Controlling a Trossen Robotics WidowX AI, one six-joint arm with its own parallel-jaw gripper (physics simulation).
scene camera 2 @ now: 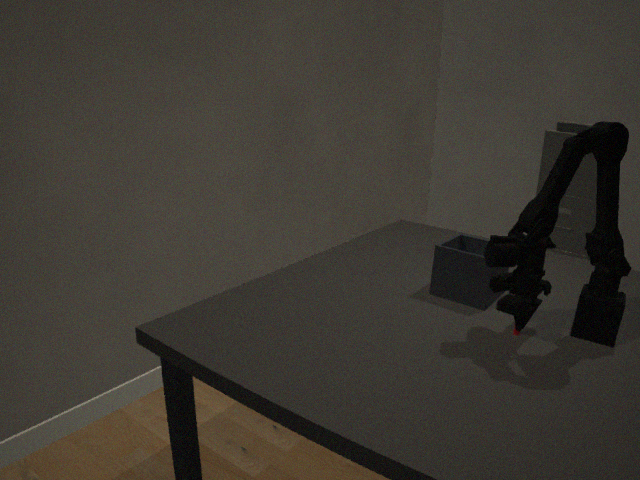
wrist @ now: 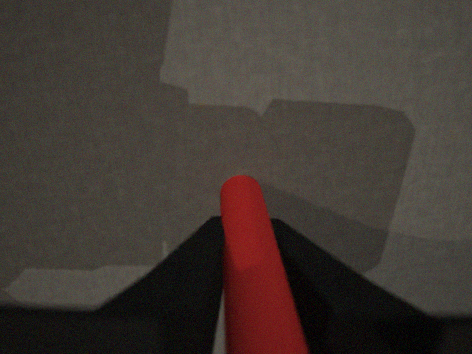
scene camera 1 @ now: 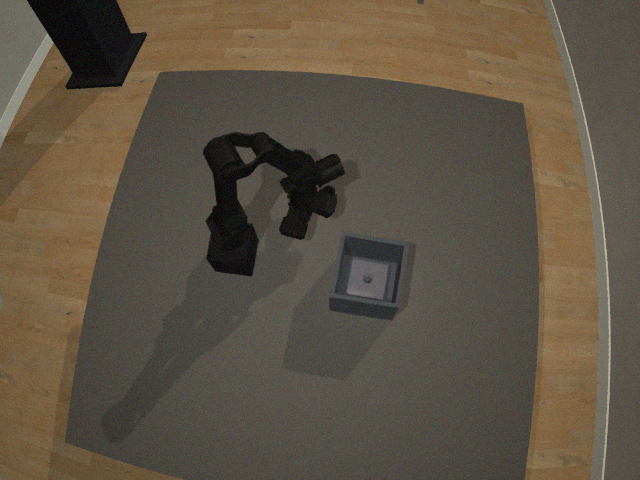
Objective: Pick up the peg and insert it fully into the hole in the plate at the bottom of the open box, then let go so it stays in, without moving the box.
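Where they show: gripper, fingertip midpoint: (scene camera 2: pixel 519 329) (wrist: pixel 244 231) (scene camera 1: pixel 303 216); arm's base, origin of the base link: (scene camera 2: pixel 602 294) (scene camera 1: pixel 229 240).
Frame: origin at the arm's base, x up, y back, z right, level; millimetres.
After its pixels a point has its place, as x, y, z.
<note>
The red peg (scene camera 2: pixel 516 332) {-96, -165, -128} (wrist: pixel 257 285) {-49, -173, -121} stands roughly upright between the fingers. Its lower end shows below the fingertips in scene camera 2, at or close to the table top; whether it touches cannot be told. In scene camera 1 the arm hides it. My gripper (scene camera 1: pixel 305 214) {-89, -160, -122} (scene camera 2: pixel 518 326) {-89, -160, -122} (wrist: pixel 244 231) {-89, -160, -122} is shut on the peg, with a finger against each side in the wrist view. The open blue-grey box (scene camera 1: pixel 401 273) {35, -418, 44} (scene camera 2: pixel 454 279) {-43, -364, -37} stands right of and below the gripper in scene camera 1. Its pale bottom plate (scene camera 1: pixel 356 286) {-46, -319, 63} has a round hole (scene camera 1: pixel 367 279) near its middle.
The dark grey table (scene camera 1: pixel 454 361) {-104, -601, 223} (scene camera 2: pixel 310 330) {-103, -550, -404} bears the arm's base (scene camera 1: pixel 231 255) {-2, -12, 38} (scene camera 2: pixel 598 317) {-40, 3, -48}, left of the box in scene camera 1. The box walls stand up around the plate. Shadows of the arm and box lie across the table.
</note>
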